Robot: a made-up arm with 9 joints.
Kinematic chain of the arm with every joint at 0, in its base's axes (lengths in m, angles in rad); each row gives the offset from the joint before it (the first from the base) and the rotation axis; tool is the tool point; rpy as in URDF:
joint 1: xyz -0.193 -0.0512 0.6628 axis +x
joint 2: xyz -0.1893 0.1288 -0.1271 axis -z
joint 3: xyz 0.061 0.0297 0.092 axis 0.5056 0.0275 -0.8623
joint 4: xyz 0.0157 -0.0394 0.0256 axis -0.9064 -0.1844 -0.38
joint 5: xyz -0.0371 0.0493 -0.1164 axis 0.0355 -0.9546 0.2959
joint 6: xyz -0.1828 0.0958 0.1 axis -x
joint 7: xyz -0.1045 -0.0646 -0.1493 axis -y
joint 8: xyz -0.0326 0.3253 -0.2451 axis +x
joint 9: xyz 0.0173 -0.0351 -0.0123 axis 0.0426 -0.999 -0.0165
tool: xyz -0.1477 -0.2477 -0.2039 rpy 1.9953 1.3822 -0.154
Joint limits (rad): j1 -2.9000..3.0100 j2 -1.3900..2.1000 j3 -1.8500..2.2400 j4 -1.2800..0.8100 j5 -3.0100..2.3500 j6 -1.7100..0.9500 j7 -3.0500..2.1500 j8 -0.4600..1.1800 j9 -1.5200..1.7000
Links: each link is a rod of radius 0.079 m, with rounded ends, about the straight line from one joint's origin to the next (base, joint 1, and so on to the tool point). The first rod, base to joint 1, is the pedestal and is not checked.
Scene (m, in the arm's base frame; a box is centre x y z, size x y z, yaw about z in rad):
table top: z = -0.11
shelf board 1: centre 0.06 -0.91 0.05 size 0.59 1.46 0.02 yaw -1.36
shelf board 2: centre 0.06 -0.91 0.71 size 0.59 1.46 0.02 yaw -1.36
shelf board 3: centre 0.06 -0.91 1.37 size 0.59 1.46 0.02 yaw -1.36
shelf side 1: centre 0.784 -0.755 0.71 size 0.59 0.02 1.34 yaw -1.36
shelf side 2: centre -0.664 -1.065 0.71 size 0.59 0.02 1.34 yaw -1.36
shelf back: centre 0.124 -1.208 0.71 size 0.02 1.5 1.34 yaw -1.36
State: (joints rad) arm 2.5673 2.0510 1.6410 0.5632 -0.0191 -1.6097 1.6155 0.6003 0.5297
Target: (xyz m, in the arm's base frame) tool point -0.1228 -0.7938 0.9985
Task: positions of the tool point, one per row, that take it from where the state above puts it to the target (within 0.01 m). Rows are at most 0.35 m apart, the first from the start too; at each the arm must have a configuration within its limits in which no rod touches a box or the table.
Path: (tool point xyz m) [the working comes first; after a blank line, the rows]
Joints at the target: 1.4562 1.6750 1.2053 -0.4897 0.8075 -1.7100 0.8504 1.1800 0.3811
Straight joint move there: touches shelf board 2.

1: -0.7700 -0.0902 0.5128
2: -0.6407 -0.2554 0.4305
3: -0.4795 -0.4294 0.5143
4: -0.3246 -0.5002 0.7365
5: -0.2071 -0.4000 0.9985
6: -0.1703 -0.5485 1.0003
7: -0.1417 -0.6810 0.9969
8: -0.1228 -0.7938 0.9985

